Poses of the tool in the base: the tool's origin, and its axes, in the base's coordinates. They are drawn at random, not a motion.
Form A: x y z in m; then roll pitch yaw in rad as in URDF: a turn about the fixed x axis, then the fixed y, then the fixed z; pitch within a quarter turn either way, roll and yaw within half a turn.
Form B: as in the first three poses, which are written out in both.
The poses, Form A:
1: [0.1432, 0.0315, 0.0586, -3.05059, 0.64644, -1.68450]
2: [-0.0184, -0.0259, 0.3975, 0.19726, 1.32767, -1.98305]
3: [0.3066, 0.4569, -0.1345, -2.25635, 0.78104, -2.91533]
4: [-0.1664, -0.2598, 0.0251, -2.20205, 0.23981, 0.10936]
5: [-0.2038, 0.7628, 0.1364, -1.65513, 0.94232, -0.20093]
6: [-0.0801, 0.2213, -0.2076, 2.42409, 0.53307, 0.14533]
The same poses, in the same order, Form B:
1: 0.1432, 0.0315, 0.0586; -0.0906, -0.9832, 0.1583; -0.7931, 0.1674, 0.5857; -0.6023, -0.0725, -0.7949
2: -0.0184, -0.0259, 0.3975; -0.0965, 0.8222, -0.5609; -0.2206, -0.5672, -0.7935; -0.9706, 0.0472, 0.2361
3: 0.3066, 0.4569, -0.1345; -0.6921, 0.3890, 0.6080; -0.1593, 0.7392, -0.6543; -0.7040, -0.5497, -0.4496
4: -0.1664, -0.2598, 0.0251; 0.9656, -0.1262, -0.2274; 0.1060, -0.6076, 0.7872; -0.2375, -0.7842, -0.5733
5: -0.2038, 0.7628, 0.1364; 0.5761, -0.8066, 0.1321; -0.1173, 0.0783, 0.9900; -0.8089, -0.5858, -0.0495
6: -0.0801, 0.2213, -0.2076; 0.8522, 0.4397, -0.2836; 0.1247, -0.6971, -0.7060; -0.5082, 0.5663, -0.6489
